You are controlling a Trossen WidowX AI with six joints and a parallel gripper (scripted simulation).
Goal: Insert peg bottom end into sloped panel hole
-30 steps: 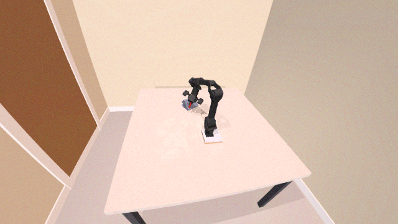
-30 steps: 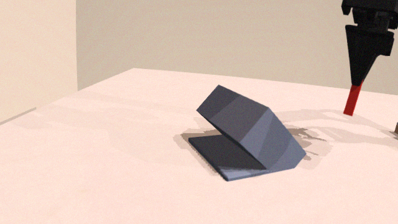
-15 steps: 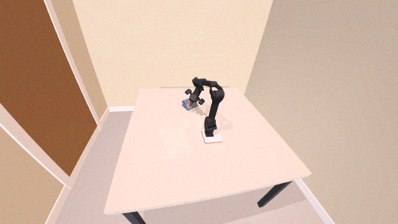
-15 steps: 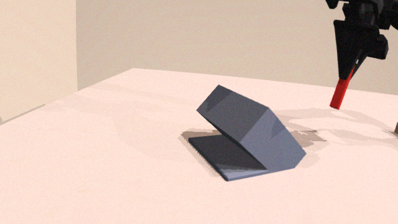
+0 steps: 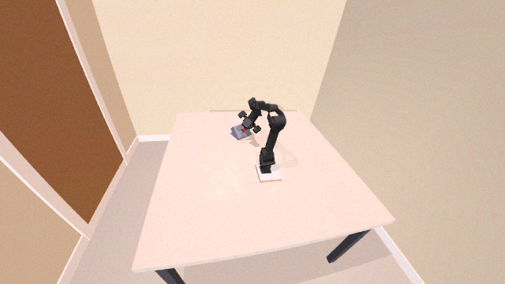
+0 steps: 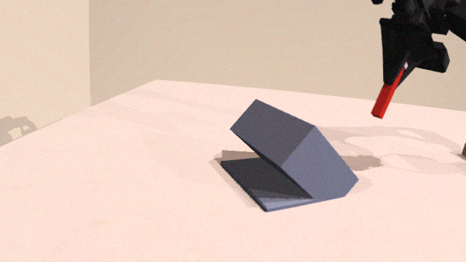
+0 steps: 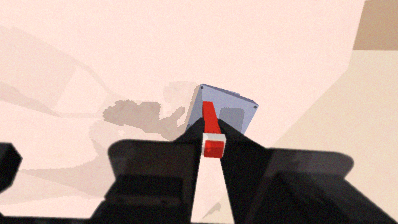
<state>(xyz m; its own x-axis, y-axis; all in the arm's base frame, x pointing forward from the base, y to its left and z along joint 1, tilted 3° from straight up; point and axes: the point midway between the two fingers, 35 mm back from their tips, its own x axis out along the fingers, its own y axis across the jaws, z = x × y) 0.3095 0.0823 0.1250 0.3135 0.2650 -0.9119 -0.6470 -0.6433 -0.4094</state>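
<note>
Now: gripper tip 11 cm short of the sloped grey-blue panel, 10 cm above it and 1 cm to the right of it. The rest, counted from my gripper tip: red peg (1 cm behind, 1 cm above); thin grey base plate (13 cm below, 13 cm ahead, 2 cm to the left).
</note>
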